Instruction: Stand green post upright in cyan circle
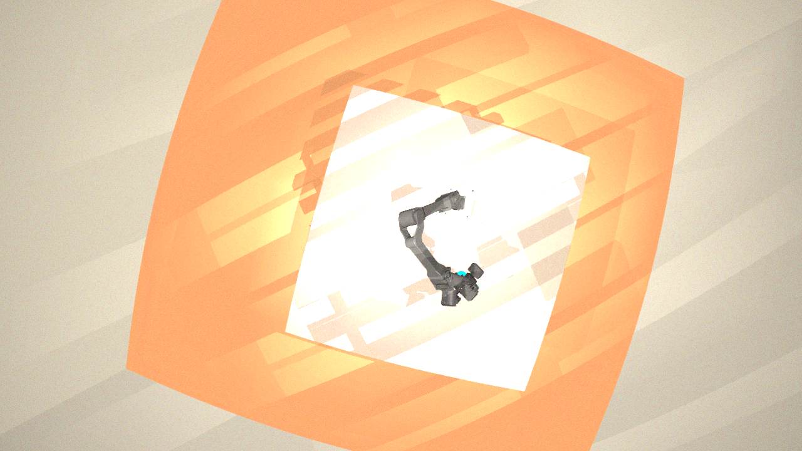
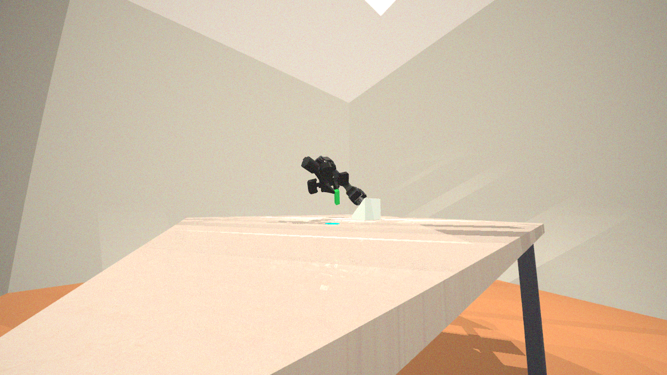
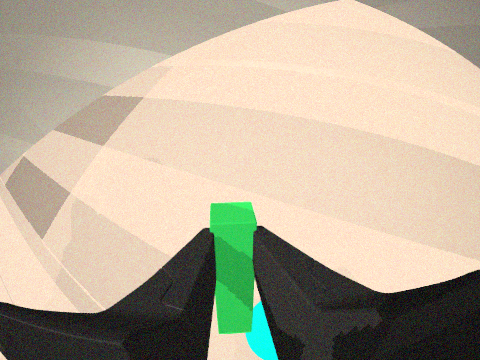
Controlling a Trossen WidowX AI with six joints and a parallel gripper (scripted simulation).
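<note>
Right now my gripper tip is 10 mm past the cyan circle, 40 mm to the left of it and 130 mm above it. Also, from my gripper tip: green post (10 mm behind, 10 mm to the right, 20 mm below).
</note>
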